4 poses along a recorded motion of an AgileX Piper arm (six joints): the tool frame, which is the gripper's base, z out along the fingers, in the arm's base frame.
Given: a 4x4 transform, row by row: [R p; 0 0 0 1], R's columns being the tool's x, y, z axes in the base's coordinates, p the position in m. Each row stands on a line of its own.
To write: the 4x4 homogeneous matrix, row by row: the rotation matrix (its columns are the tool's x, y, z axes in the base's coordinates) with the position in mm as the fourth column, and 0 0 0 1 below. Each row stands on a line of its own. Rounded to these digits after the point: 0 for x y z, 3 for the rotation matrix.
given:
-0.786 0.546 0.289 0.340
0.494 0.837 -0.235 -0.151
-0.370 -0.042 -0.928 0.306
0 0 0 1
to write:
-0.786 0.546 0.289 340
0.494 0.837 -0.235 -151
-0.370 -0.042 -0.928 306
0 0 0 1

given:
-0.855 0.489 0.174 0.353
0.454 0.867 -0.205 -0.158
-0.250 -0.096 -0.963 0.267
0 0 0 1
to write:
-0.855 0.489 0.174 353
0.454 0.867 -0.205 -158
-0.250 -0.096 -0.963 267
0 0 0 1

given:
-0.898 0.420 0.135 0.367
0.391 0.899 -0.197 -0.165
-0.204 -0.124 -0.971 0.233
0 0 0 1
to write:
-0.898 0.420 0.135 367
0.391 0.899 -0.197 -165
-0.204 -0.124 -0.971 233
0 0 0 1

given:
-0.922 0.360 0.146 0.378
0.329 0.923 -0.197 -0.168
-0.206 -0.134 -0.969 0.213
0 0 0 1
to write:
-0.922 0.360 0.146 378
0.329 0.923 -0.197 -168
-0.206 -0.134 -0.969 213
0 0 0 1

